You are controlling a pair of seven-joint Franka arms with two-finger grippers.
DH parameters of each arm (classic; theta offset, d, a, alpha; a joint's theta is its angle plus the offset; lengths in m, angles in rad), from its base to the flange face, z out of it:
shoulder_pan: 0 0.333 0 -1.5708
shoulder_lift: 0 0 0 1.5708
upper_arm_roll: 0 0.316 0.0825 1.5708
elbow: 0 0 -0.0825 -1.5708
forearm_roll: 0 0.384 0 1.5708
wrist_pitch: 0 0 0.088 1.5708
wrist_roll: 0 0.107 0 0
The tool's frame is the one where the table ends.
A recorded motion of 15 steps. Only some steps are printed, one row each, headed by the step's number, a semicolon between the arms.
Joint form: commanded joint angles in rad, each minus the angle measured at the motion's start. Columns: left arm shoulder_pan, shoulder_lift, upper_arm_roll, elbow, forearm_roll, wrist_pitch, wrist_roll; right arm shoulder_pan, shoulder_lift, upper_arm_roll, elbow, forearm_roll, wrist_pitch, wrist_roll.
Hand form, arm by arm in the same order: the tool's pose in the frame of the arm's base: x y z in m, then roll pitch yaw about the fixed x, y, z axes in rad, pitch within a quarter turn. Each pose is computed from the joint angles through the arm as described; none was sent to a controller.
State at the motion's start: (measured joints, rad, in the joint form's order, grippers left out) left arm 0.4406 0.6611 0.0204 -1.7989 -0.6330 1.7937 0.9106; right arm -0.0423 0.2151 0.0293 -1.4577 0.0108 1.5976 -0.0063
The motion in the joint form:
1: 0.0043 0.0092 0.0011 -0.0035 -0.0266 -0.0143 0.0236; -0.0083 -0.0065 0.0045 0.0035 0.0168 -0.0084 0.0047
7: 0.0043 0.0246 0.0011 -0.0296 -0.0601 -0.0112 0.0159; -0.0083 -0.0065 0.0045 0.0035 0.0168 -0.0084 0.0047
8: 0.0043 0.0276 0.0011 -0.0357 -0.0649 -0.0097 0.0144; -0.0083 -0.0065 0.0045 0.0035 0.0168 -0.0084 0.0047
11: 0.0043 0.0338 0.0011 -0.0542 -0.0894 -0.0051 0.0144; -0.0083 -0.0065 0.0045 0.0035 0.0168 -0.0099 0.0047
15: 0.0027 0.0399 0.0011 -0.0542 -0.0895 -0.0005 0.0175; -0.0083 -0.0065 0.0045 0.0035 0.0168 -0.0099 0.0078
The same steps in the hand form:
1: 0.5394 0.2120 0.1514 2.2824 0.0979 -0.1344; 0.6159 -0.0095 0.5589 -3.1069 0.0734 -0.0159
7: 0.5303 0.2053 0.1355 2.2460 0.1260 -0.1053; 0.6159 -0.0095 0.5589 -3.1069 0.0734 -0.0159
8: 0.5281 0.2040 0.1321 2.2402 0.1328 -0.1006; 0.6159 -0.0095 0.5589 -3.1069 0.0734 -0.0159
11: 0.5224 0.1999 0.1238 2.2194 0.1446 -0.0815; 0.6157 -0.0095 0.5588 -3.1069 0.0749 -0.0159
15: 0.5219 0.1990 0.1203 2.2199 0.1457 -0.0831; 0.6157 -0.0095 0.5588 -3.1071 0.0750 -0.0190

